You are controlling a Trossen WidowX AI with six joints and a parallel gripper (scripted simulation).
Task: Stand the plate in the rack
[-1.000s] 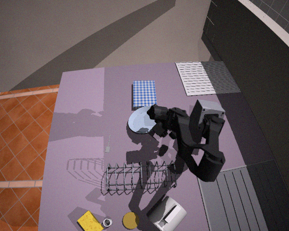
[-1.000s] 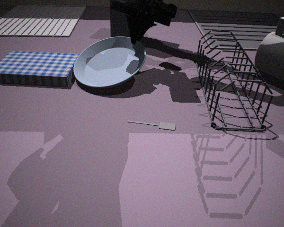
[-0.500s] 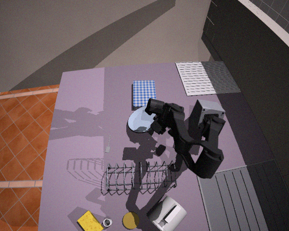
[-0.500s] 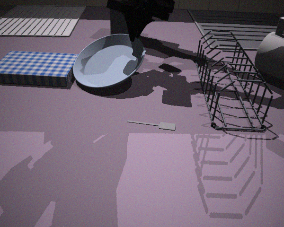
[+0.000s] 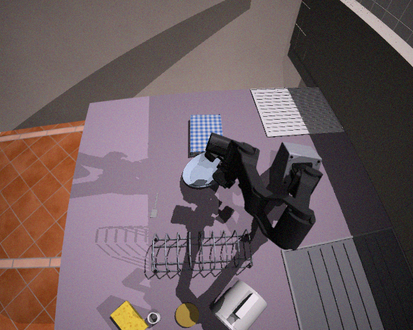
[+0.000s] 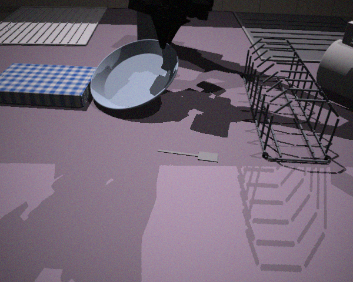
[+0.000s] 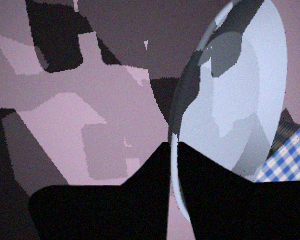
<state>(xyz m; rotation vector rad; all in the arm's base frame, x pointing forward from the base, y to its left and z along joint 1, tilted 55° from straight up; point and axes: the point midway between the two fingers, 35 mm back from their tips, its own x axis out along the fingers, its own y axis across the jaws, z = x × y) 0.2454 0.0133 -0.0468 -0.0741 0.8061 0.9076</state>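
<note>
Right now my hand is 8 cm above the pale blue plate, 7 cm short of it and 5 cm to the left of it. Round my hand: yellow disc 46 cm to the left, 11 cm below, 10 cm ahead; then small spatula 26 cm ahead, 12 cm below, 10 cm to the left; then white toaster 44 cm to the left, 6 cm below, 5 cm behind.
</note>
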